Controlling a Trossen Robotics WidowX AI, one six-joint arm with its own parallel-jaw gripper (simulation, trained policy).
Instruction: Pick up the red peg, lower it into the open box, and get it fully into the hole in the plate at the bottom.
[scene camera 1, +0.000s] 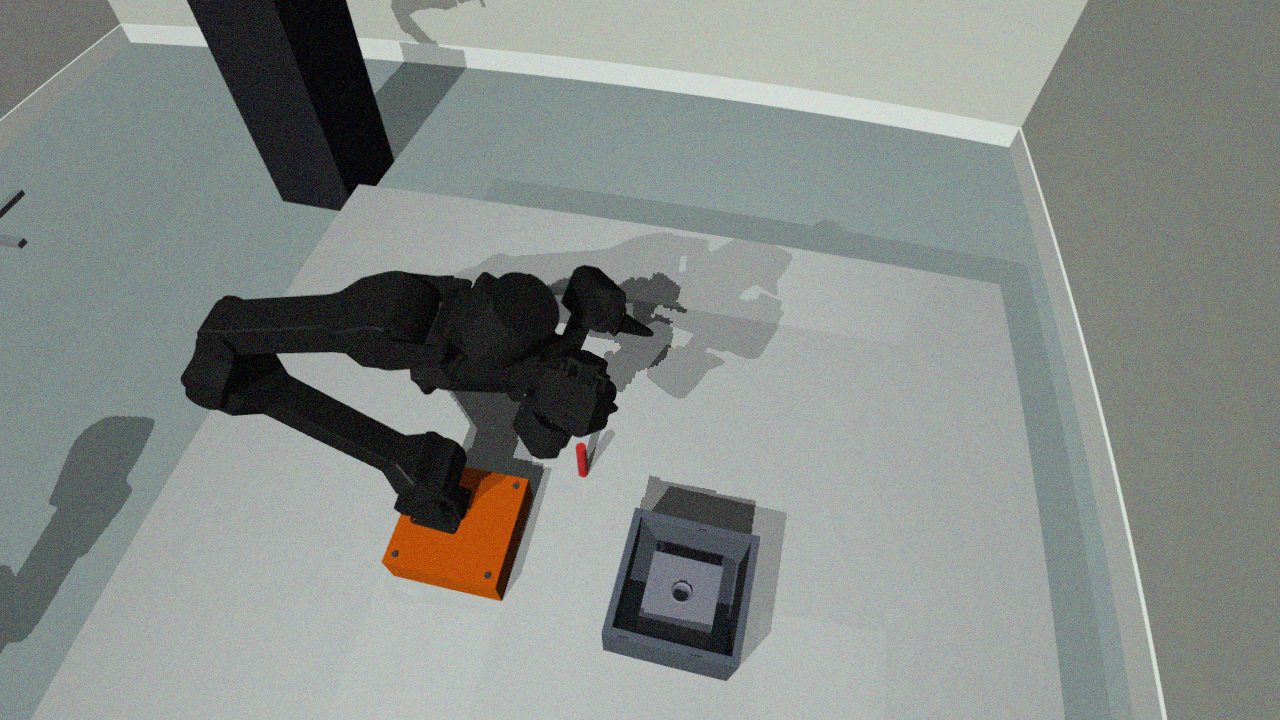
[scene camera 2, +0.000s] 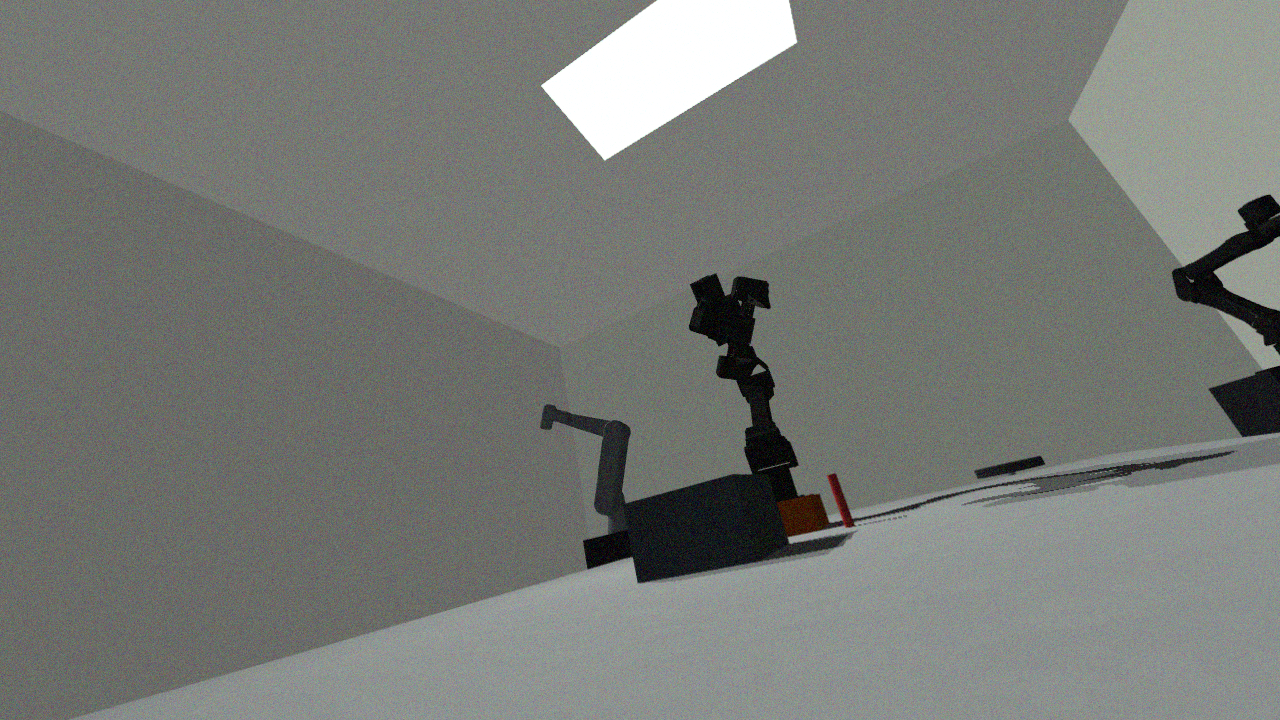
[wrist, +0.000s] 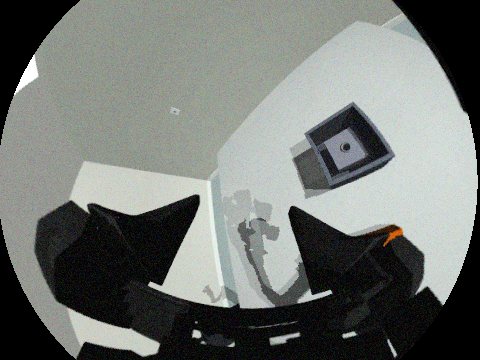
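Observation:
Scene camera 1 lets me see my gripper (scene camera 1: 633, 370). In scene camera 2 I find my gripper again (scene camera 2: 762, 334), and a grey box (scene camera 2: 734, 520) is visible there too. The wrist view also shows me my gripper (wrist: 246, 205).

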